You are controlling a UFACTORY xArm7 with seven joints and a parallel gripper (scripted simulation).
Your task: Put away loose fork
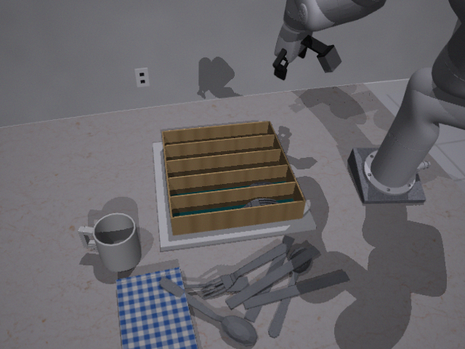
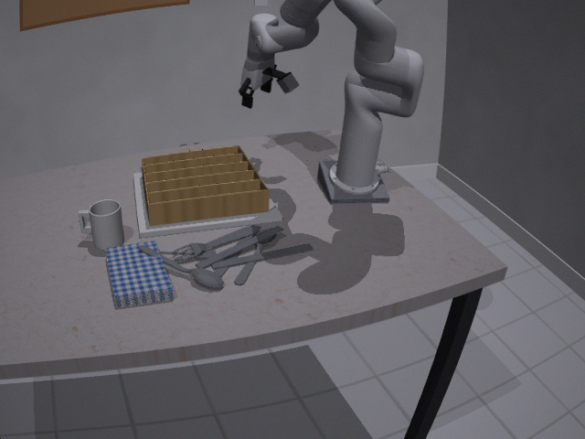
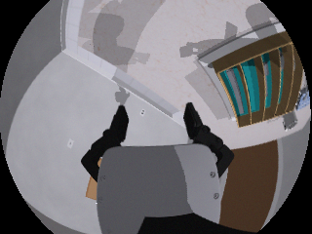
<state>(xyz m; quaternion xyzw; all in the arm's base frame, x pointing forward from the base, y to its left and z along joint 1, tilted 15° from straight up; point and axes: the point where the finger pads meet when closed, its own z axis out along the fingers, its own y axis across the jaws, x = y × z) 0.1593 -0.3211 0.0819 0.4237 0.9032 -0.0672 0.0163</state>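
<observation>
My hand is 21 cm to the right of the tray, 21 cm short of it and 14 cm above it. From my hand the other things lie so: mug: 47 cm ahead, 37 cm to the left, 15 cm below.
</observation>
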